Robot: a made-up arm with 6 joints. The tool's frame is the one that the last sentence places. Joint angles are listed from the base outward.
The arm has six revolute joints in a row. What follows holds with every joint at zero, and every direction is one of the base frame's. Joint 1 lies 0.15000 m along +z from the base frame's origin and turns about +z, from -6.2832 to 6.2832 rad. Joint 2 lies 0.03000 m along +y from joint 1 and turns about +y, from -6.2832 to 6.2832 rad. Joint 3 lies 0.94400 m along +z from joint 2 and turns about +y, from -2.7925 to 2.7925 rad. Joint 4 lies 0.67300 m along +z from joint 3 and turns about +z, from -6.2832 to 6.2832 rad. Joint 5 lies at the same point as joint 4 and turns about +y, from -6.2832 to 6.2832 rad. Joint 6 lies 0.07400 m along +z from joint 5 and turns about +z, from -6.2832 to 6.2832 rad. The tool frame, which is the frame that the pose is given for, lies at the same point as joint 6; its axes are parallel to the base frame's.
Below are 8 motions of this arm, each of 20 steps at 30 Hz.
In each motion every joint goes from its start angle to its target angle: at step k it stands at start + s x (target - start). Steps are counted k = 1, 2, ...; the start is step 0. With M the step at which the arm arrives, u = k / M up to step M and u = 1 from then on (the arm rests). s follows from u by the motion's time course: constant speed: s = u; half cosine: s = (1 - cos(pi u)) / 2; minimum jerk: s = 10 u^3 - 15 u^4 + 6 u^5.
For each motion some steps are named. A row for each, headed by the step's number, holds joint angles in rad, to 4 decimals.
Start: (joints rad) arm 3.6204 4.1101 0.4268 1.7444 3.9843 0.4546
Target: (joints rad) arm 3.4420 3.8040 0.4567 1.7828 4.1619 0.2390
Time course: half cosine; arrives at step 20
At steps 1, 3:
1: 3.6193 4.1082 0.4270 1.7446 3.9854 0.4533
3: 3.6107 4.0934 0.4284 1.7465 3.9940 0.4429

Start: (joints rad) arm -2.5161 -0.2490 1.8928 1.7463 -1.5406 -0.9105
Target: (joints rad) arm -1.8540 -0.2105 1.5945 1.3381 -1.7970 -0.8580
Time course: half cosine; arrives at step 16
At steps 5, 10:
5: -2.3690 -0.2404 1.8265 1.6556 -1.5976 -0.8988
10: -2.0584 -0.2224 1.6866 1.4641 -1.7179 -0.8742

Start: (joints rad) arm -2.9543 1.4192 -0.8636 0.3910 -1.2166 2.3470
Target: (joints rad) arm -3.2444 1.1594 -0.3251 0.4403 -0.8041 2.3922
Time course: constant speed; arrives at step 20
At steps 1, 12, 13, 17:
1: -2.9688 1.4062 -0.8367 0.3935 -1.1960 2.3493
12: -3.1284 1.2633 -0.5405 0.4206 -0.9691 2.3741
13: -3.1429 1.2503 -0.5136 0.4230 -0.9485 2.3764
17: -3.2009 1.1984 -0.4059 0.4329 -0.8660 2.3854

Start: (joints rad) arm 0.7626 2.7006 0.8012 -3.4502 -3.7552 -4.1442
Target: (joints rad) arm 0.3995 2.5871 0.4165 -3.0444 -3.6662 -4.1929
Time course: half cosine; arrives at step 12
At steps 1, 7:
1: 0.7564 2.6987 0.7946 -3.4433 -3.7537 -4.1450
7: 0.5341 2.6292 0.5591 -3.1948 -3.6992 -4.1749

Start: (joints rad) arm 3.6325 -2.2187 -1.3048 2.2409 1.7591 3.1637
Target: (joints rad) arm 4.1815 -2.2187 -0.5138 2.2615 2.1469 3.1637
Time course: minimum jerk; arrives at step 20
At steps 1, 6, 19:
1: 3.6331 -2.2187 -1.3039 2.2409 1.7595 3.1637
6: 3.7220 -2.2187 -1.1758 2.2443 1.8223 3.1637
19: 4.1809 -2.2187 -0.5147 2.2615 2.1465 3.1637

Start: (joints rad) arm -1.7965 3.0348 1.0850 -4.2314 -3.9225 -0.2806
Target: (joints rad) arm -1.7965 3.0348 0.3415 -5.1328 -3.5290 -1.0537
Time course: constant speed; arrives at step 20
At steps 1, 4, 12, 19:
1: -1.7965 3.0348 1.0478 -4.2765 -3.9028 -0.3193
4: -1.7965 3.0348 0.9363 -4.4117 -3.8438 -0.4352
12: -1.7965 3.0348 0.6389 -4.7722 -3.6864 -0.7445
19: -1.7965 3.0348 0.3787 -5.0877 -3.5487 -1.0150

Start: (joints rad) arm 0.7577 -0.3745 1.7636 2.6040 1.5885 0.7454
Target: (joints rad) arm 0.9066 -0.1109 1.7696 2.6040 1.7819 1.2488
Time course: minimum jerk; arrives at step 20
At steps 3, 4, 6, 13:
3: 0.7617 -0.3675 1.7638 2.6040 1.5936 0.7588
4: 0.7663 -0.3592 1.7639 2.6040 1.5997 0.7746
6: 0.7820 -0.3315 1.7646 2.6040 1.6200 0.8275
13: 0.8716 -0.1729 1.7682 2.6040 1.7364 1.1304

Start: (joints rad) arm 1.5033 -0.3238 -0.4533 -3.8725 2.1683 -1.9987
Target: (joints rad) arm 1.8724 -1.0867 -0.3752 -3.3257 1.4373 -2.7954
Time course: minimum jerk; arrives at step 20
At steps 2, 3, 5, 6, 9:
2: 1.5065 -0.3303 -0.4526 -3.8678 2.1620 -2.0055
3: 1.5131 -0.3441 -0.4512 -3.8579 2.1488 -2.0199
5: 1.5415 -0.4028 -0.4452 -3.8159 2.0926 -2.0812
6: 1.5635 -0.4482 -0.4406 -3.7833 2.0491 -2.1286
9: 1.6535 -0.6342 -0.4215 -3.6500 1.8709 -2.3229

